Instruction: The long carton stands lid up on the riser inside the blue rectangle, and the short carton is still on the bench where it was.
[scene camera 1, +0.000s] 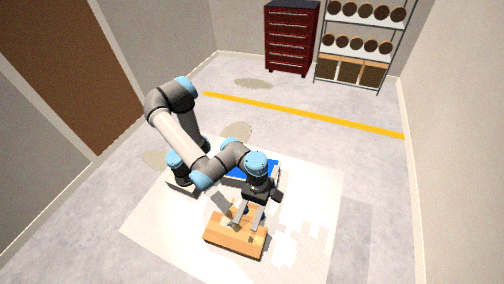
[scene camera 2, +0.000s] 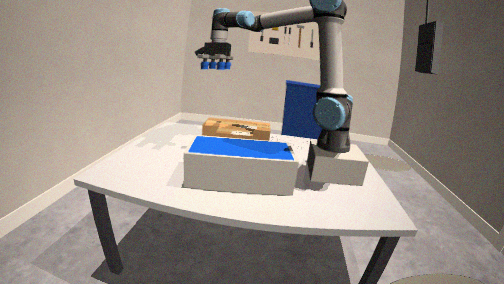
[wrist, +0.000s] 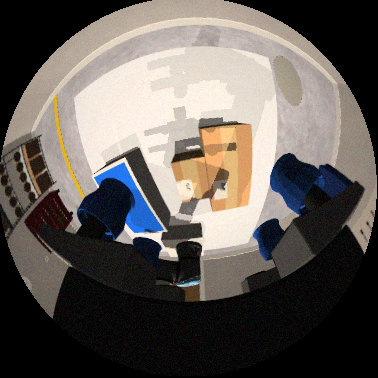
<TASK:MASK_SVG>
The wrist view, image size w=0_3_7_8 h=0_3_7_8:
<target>my suction head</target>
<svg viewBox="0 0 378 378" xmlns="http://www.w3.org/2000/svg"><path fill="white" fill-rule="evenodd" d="M132 238L132 245L158 269L158 255L161 245L147 237L137 236ZM277 218L264 221L253 232L253 237L258 242L259 253L265 261L272 259L271 251L278 243L280 235L284 231L280 227ZM106 177L101 180L96 190L84 196L77 208L76 215L81 224L86 218L83 211L94 215L111 232L111 235L104 234L102 240L115 240L124 229L126 216L134 208L135 200L128 186L114 177ZM288 152L282 154L273 165L269 184L273 191L278 192L282 196L287 207L300 215L304 211L309 210L306 206L302 208L300 206L311 185L318 179L318 186L323 190L325 178L314 165L302 162L294 154Z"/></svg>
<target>long carton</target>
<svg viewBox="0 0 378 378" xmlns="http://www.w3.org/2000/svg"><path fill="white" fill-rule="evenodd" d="M251 124L236 122L198 127L206 166L209 201L212 212L248 205L252 170Z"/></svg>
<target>riser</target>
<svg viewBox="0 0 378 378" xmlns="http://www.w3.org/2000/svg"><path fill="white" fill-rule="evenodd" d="M91 175L97 187L99 187L101 180L106 177L114 177L128 186L134 196L135 205L132 211L128 212L125 225L133 234L164 232L168 230L170 211L152 178L140 148L134 149L106 163Z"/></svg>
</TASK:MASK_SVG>
